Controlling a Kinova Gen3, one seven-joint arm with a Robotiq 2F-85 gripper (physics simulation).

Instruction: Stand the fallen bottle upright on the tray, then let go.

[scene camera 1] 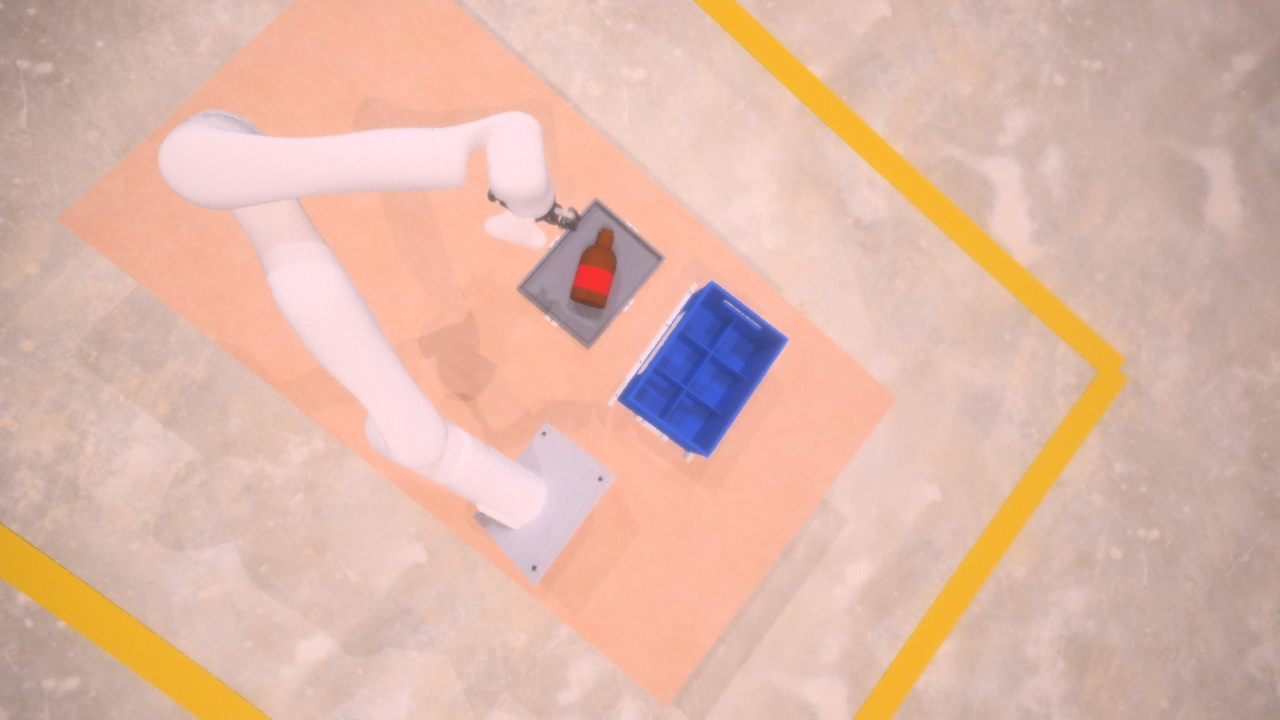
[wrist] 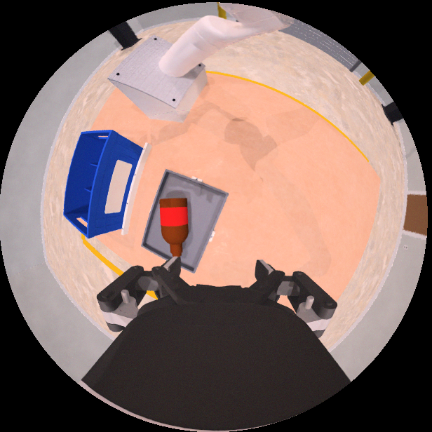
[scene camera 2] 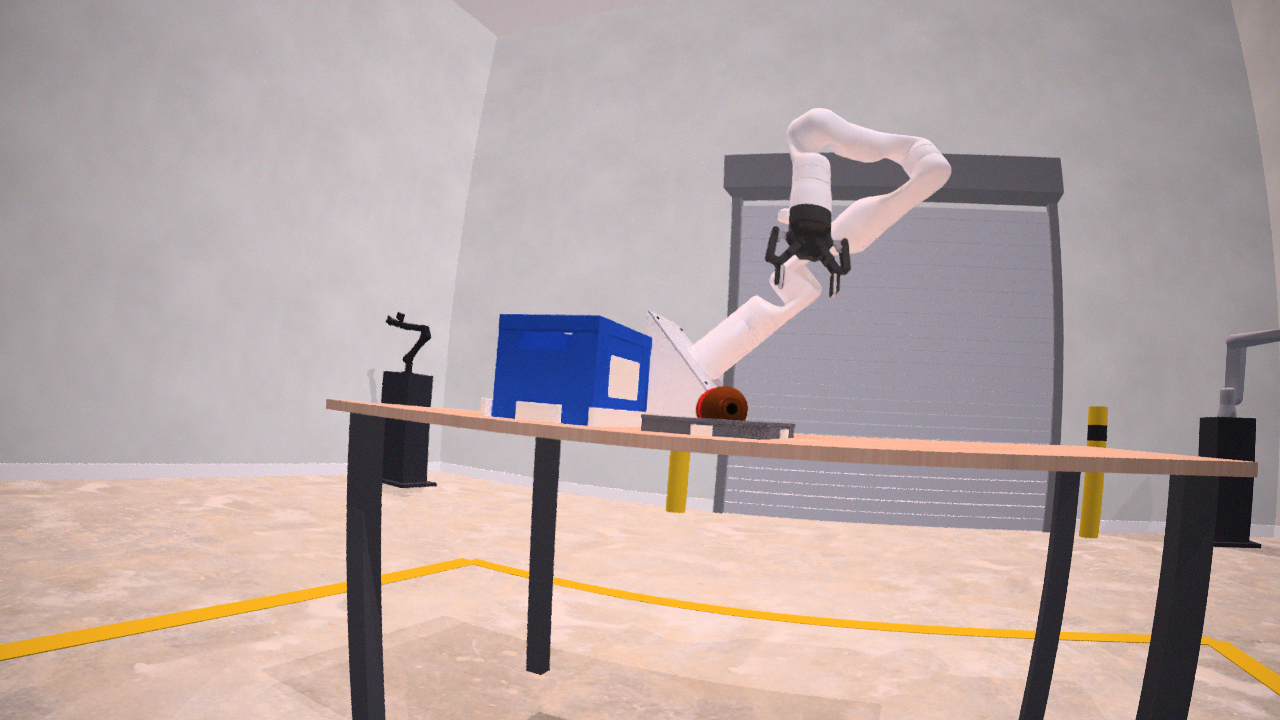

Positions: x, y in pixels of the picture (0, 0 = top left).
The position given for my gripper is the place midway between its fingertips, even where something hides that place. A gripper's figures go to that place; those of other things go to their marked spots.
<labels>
My gripper (scene camera 1: 537, 215): 1.16 m from the lens. A brown bottle (scene camera 1: 595, 273) is 1.31 m from the lens.
</labels>
